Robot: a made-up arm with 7 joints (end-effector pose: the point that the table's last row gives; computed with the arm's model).
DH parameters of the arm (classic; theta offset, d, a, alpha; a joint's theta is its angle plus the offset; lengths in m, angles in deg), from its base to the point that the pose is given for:
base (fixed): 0 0.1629 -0.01 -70
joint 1: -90 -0.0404 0.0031 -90
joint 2: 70 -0.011 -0.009 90
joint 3: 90 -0.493 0.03 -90
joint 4: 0 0.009 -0.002 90
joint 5: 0 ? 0.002 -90
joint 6: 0 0.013 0.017 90
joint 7: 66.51 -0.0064 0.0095 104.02
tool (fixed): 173.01 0.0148 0 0
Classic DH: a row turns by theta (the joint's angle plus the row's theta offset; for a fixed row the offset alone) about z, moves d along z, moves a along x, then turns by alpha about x.
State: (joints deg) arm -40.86 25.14 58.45 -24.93 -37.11 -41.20 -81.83
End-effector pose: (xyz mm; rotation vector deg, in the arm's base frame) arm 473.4 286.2 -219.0 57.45 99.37 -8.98
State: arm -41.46 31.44 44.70 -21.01 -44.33 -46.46 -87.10
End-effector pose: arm 481.1 316.3 -186.0 83.35 106.14 2.12
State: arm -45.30 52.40 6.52 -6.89 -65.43 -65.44 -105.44
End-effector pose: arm 438.1 449.6 -76.1 -135.17 -87.71 -31.71
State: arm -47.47 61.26 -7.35 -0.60 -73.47 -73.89 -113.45
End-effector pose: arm 390.2 513.0 -13.9 -125.87 -62.08 -28.42
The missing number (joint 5, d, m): -0.219
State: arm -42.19 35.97 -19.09 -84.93 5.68 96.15 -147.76
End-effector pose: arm 506.9 118.2 -38.5 -67.74 -103.51 6.42
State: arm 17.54 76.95 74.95 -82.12 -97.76 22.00 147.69
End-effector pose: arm 20.6 518.1 280.0 57.62 -1.99 -21.76
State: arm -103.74 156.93 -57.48 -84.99 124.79 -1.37 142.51
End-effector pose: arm -285.2 425.3 385.2 26.34 136.79 105.41
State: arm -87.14 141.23 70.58 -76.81 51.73 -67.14 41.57
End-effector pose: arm -492.3 273.4 311.4 -143.60 46.90 -31.93
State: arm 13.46 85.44 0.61 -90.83 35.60 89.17 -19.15
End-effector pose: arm 212.0 484.7 82.1 -43.93 139.93 -30.23
